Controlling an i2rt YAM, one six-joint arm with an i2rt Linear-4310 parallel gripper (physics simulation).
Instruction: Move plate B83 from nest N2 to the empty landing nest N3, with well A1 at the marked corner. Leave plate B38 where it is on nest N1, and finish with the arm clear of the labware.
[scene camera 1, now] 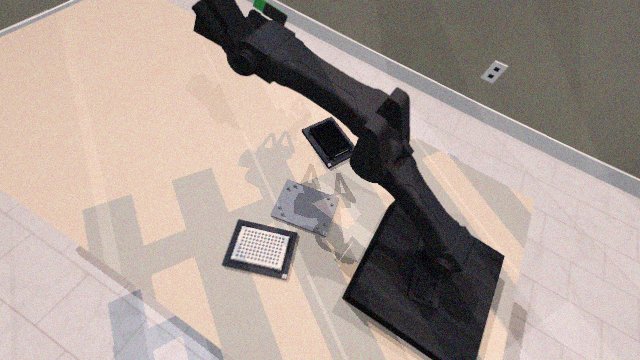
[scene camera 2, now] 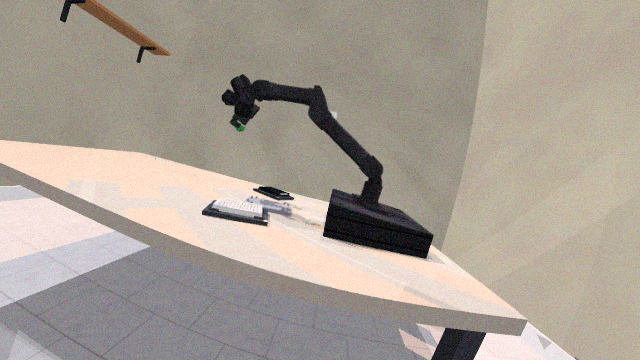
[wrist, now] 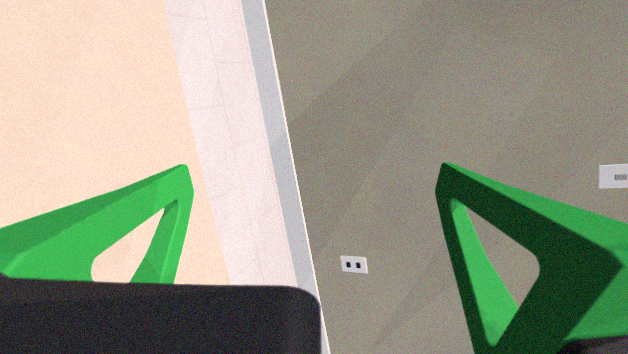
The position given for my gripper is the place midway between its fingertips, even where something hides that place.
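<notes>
Present are a grey nest [scene camera 1: 299, 205] and a white well plate [scene camera 1: 253, 246]; in the wrist view the plate is out of frame. Gripper [wrist: 314, 177] open, holding nothing.
</notes>
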